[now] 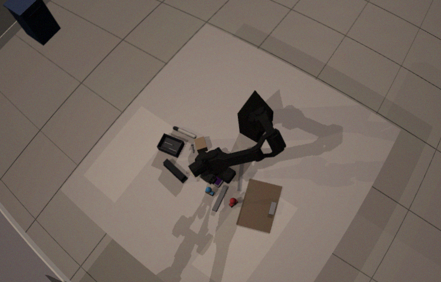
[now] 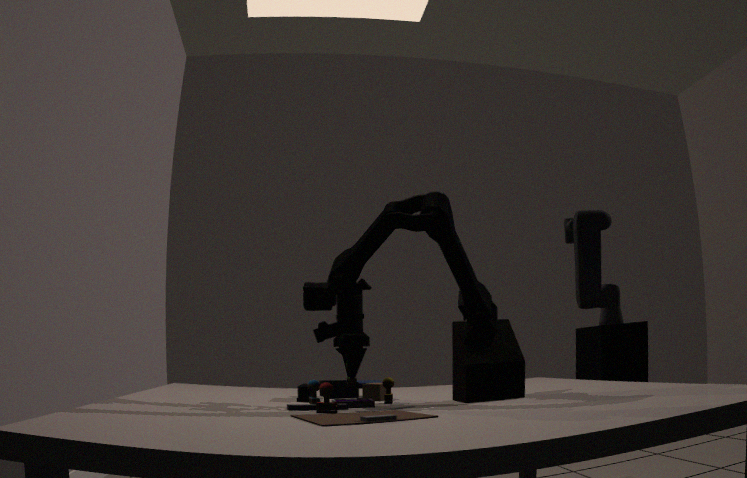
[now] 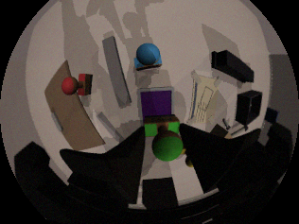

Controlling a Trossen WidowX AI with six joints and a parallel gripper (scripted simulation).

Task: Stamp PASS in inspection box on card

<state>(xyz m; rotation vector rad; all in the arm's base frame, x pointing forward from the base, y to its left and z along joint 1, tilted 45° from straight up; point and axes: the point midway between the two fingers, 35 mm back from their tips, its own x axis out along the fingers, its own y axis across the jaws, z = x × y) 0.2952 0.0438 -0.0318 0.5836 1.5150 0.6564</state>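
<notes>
Now: gripper tip 6 cm above the purple ink pad. Also, from my gripper tip: yellow stamp (9 cm behind, 7 cm to the right, 5 cm below); then green-knobbed stamp (right at my gripper tip); then blue stamp (8 cm ahead, 5 cm below, 1 cm to the left).
</notes>
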